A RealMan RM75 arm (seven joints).
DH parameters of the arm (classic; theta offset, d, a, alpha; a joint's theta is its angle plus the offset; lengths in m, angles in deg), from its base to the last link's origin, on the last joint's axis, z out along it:
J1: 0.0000 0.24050 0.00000 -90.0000
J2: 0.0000 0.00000 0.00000 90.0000
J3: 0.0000 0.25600 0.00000 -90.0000
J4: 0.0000 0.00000 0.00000 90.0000
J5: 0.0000 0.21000 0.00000 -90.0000
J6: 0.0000 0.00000 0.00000 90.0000
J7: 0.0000 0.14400 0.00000 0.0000
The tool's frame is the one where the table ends.
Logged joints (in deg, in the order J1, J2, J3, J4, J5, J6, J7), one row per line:
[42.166, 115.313, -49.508, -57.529, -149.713, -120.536, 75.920]
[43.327, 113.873, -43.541, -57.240, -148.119, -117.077, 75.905]
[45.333, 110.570, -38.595, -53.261, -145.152, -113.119, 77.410]
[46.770, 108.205, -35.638, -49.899, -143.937, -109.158, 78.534]
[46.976, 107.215, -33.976, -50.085, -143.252, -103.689, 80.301]
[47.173, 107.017, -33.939, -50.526, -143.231, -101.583, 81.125]
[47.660, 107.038, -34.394, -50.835, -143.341, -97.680, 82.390]
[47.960, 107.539, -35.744, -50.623, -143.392, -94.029, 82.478]
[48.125, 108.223, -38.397, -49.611, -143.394, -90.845, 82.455]
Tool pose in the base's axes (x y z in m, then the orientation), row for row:
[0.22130, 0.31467, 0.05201, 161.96, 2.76, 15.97]
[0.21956, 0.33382, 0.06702, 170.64, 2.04, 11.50]
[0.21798, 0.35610, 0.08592, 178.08, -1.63, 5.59]
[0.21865, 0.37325, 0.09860, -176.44, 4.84, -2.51]
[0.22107, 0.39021, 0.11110, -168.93, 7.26, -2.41]
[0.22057, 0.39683, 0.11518, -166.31, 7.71, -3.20]
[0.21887, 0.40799, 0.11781, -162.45, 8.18, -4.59]
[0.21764, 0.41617, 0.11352, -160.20, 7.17, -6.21]
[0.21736, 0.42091, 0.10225, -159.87, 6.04, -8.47]
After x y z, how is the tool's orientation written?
As a rotation vector, in degrees.
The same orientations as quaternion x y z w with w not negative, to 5 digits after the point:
[0.98380, 0.01677, 0.09701, 0.14980]
[0.99462, 0.01189, 0.06703, 0.07812]
[0.99934, -0.00915, 0.03137, 0.01592]
[-0.99906, 0.02741, -0.01421, 0.03033]
[-0.99446, 0.04274, -0.01419, 0.09495]
[-0.99184, 0.04598, -0.01908, 0.11737]
[-0.98701, 0.04970, -0.02789, 0.15022]
[-0.98380, 0.04403, -0.03814, 0.16952]
[-0.98304, 0.03714, -0.05208, 0.17186]

